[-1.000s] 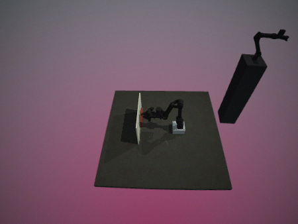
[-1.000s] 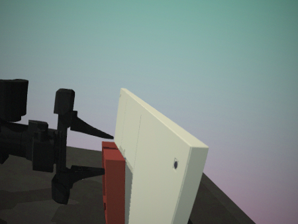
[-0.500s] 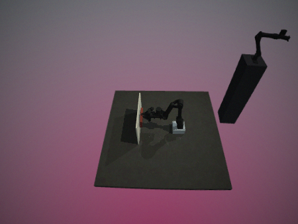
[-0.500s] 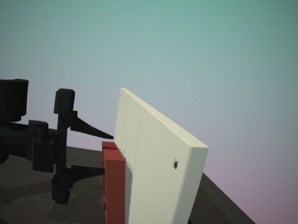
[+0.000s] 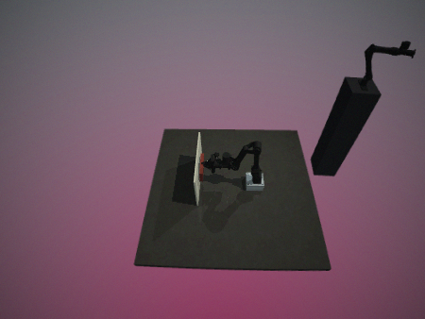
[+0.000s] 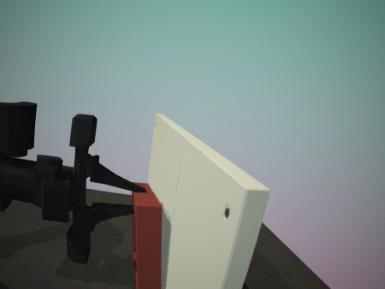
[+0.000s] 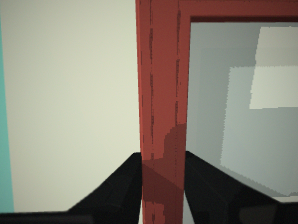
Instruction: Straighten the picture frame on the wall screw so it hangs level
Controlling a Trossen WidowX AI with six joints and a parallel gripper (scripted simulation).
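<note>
The picture frame is 5 cm below my gripper tip, 1 cm to the right of it and 1 cm ahead of it. Round my gripper tip: cream wall panel: 6 cm below, 2 cm ahead, 1 cm to the right.
</note>
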